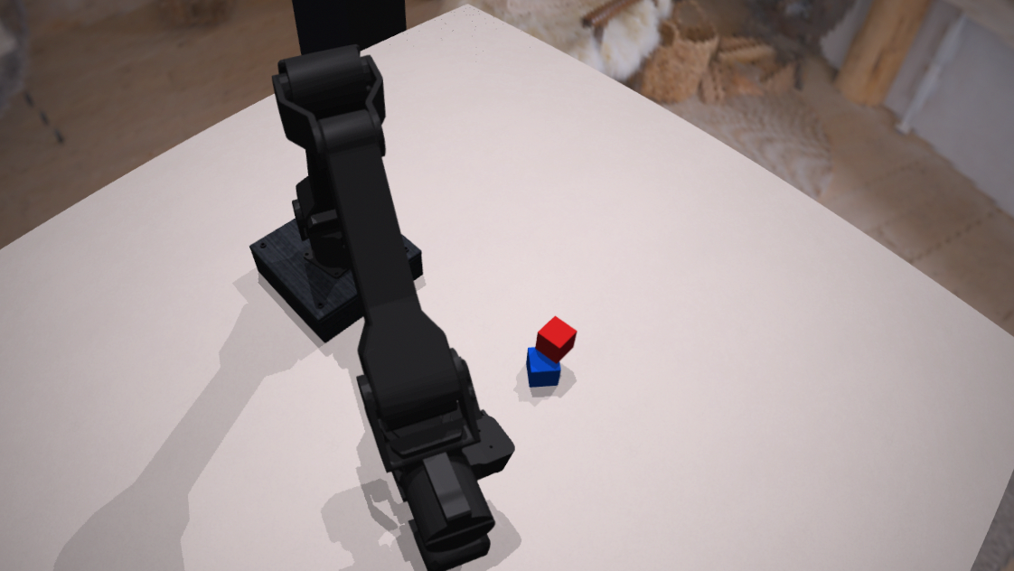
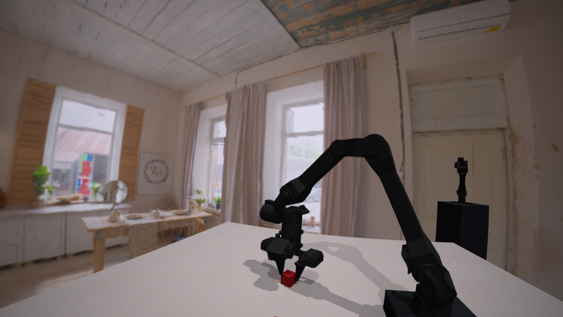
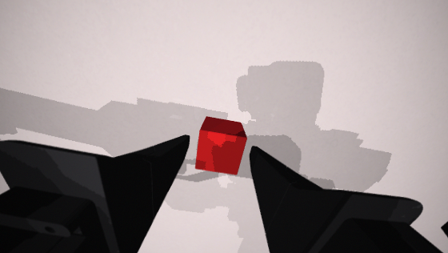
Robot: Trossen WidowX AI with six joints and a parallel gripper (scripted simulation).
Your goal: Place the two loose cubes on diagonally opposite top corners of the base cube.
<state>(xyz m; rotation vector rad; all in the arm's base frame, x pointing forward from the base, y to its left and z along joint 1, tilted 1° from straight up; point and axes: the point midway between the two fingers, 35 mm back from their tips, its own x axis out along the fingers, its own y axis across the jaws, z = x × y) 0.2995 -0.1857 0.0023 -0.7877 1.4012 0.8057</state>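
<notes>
The blue base cube lies 22 cm to the left of my gripper tip.
</notes>
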